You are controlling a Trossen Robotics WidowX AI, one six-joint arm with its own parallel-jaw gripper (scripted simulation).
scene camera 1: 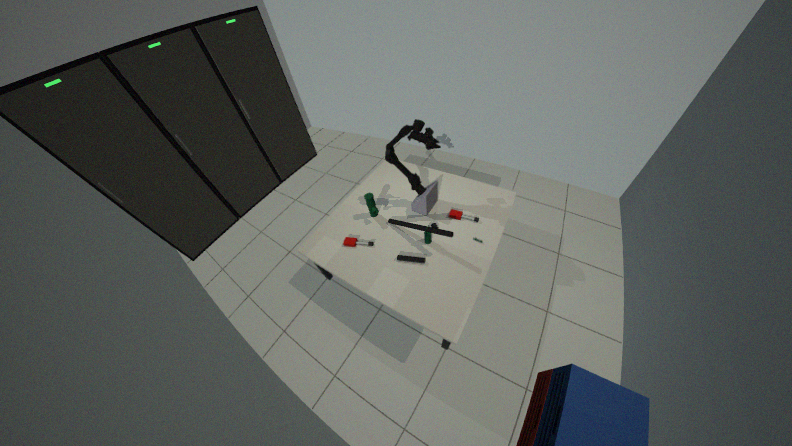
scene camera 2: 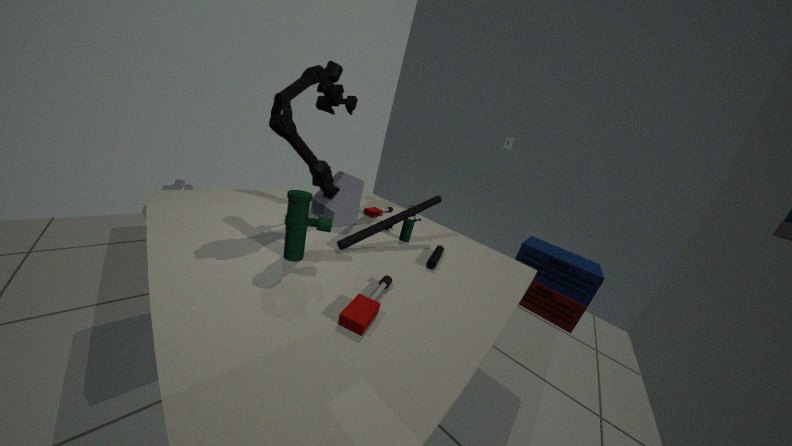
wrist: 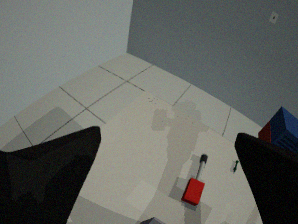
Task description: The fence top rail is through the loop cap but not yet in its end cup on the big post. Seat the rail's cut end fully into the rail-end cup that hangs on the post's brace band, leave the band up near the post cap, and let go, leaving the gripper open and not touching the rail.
Scene:
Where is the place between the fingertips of the gripper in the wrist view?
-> At 171,137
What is the gripper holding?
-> Nothing.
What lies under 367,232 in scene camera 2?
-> A black rail.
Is the gripper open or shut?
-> Open.

